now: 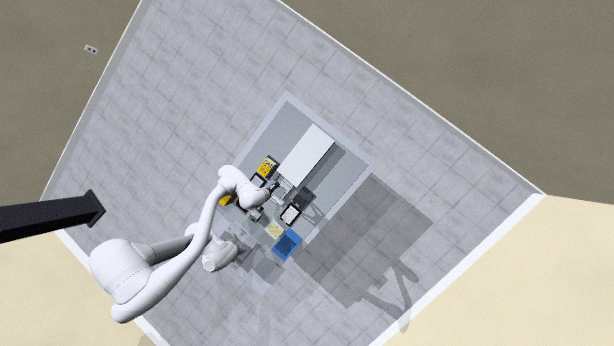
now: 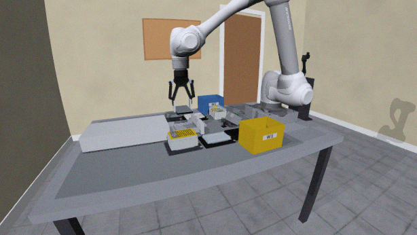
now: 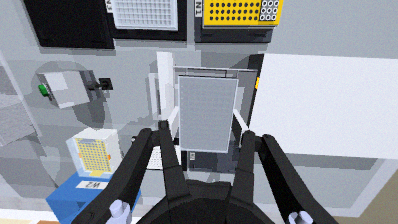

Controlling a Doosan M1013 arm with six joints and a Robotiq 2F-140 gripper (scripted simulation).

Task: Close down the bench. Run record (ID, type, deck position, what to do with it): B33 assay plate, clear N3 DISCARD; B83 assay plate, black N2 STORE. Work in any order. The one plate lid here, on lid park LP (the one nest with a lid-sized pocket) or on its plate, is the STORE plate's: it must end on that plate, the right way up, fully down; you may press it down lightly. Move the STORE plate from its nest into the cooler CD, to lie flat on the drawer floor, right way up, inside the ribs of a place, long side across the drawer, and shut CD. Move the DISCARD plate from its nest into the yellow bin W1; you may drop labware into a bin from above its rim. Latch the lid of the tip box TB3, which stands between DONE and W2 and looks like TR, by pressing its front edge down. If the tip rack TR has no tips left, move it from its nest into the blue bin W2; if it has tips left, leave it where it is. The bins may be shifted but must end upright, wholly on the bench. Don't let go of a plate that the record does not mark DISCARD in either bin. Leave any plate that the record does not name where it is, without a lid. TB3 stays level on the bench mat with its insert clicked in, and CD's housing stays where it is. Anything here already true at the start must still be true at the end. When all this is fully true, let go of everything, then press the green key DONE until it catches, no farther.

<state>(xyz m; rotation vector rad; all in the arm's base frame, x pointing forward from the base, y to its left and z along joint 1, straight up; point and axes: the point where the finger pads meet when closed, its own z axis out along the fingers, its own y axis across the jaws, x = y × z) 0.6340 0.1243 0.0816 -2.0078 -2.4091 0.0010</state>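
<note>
The drawer lies 13 cm below my hand, 4 cm ahead of it and 1 cm to the left of it. The rest, counted from my hand: see-through plate lid (1 cm below); tip rack TR (18 cm to the left, 10 cm below, 1 cm ahead); black plate (2 cm below).
</note>
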